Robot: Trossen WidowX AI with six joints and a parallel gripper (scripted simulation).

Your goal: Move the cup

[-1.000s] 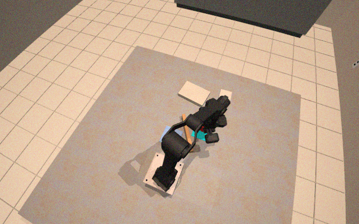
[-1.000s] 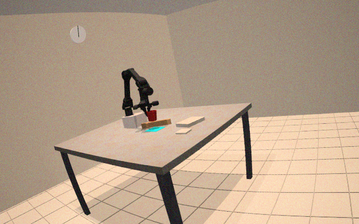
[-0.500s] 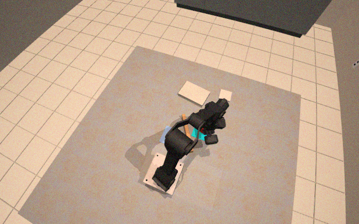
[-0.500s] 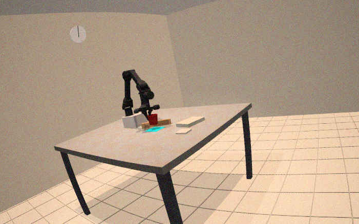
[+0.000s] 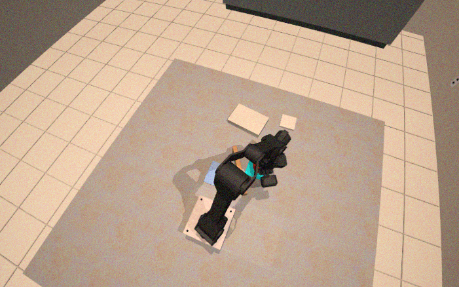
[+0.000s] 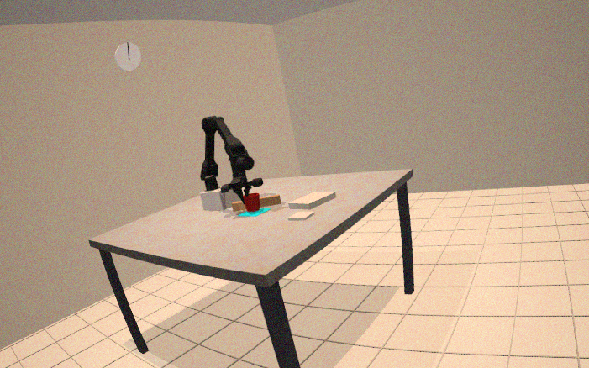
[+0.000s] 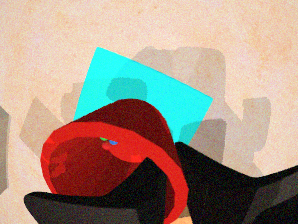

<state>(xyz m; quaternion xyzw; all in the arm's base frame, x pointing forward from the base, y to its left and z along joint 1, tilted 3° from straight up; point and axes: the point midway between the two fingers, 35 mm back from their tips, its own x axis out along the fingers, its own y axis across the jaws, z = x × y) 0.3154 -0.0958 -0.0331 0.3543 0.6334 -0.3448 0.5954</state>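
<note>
Right now my gripper tip is 30 mm short of the red cup and 10 mm to the right of it. The rest, counted from my gripper tip: pale blue pad (180 mm to the left, 80 mm behind, 50 mm below); then wooden bar (100 mm to the left, 30 mm below, 30 mm behind); then cyan pad (50 mm below, 30 mm ahead, 20 mm to the left).
</note>
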